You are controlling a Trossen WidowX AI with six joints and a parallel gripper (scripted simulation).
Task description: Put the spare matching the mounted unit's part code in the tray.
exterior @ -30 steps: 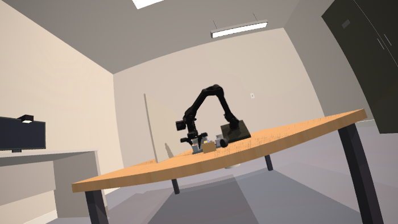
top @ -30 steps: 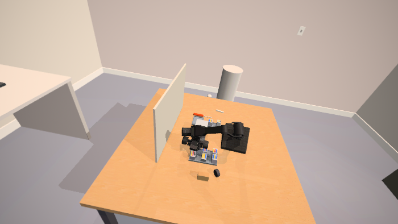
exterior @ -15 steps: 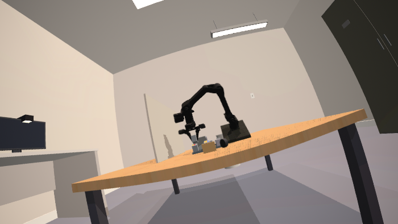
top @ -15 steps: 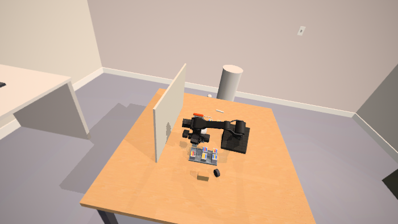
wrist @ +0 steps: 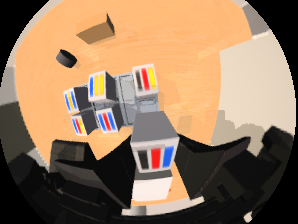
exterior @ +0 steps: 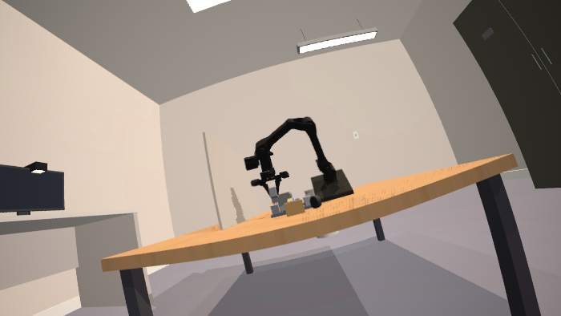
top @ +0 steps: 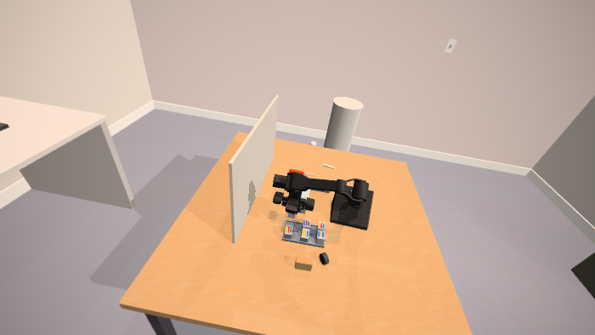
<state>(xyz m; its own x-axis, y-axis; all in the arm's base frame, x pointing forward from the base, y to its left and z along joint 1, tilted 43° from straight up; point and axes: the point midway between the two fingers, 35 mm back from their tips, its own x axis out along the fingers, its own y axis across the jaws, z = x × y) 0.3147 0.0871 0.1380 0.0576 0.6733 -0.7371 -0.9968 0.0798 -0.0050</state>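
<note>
My gripper tip is now 2 cm past the mounted unit, 17 cm to the left of it and 4 cm above it. The rest, counted from my gripper tip: brown block (9 cm behind, 21 cm to the left, 7 cm below); then black puck (17 cm behind, 17 cm to the left, 7 cm below); then beige panel (22 cm ahead, 20 cm to the right, 13 cm above).
</note>
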